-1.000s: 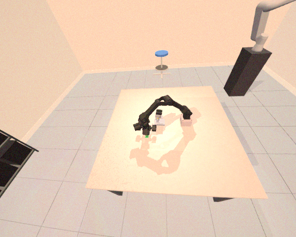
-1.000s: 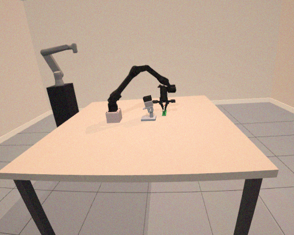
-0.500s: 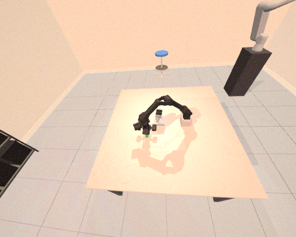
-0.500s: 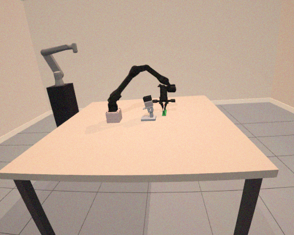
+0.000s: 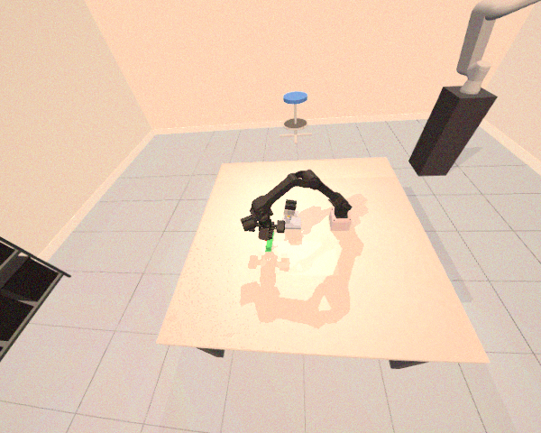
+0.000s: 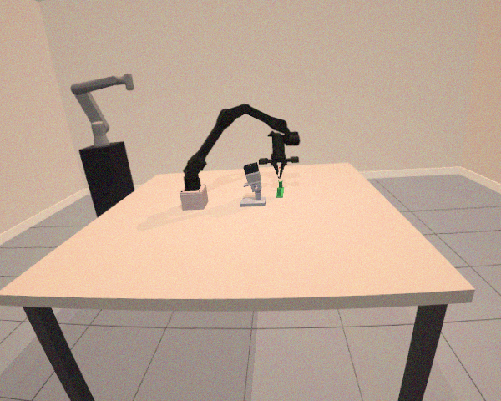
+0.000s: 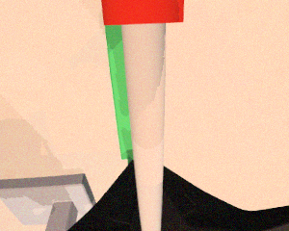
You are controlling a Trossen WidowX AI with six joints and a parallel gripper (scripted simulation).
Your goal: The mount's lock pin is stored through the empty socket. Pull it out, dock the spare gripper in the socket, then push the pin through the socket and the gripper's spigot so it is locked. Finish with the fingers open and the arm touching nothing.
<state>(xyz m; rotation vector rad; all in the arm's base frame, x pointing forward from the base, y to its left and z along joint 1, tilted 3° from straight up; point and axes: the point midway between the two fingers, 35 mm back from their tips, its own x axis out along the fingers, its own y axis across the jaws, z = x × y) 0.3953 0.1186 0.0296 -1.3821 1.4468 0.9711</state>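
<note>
Now: gripper tip 50 mm above the green cradle and 10 mm to the right of it. Also, from my gripper tip: mount 120 mm behind, 110 mm to the right, 20 mm below; spare gripper 110 mm to the right, 110 mm behind, 50 mm above.
</note>
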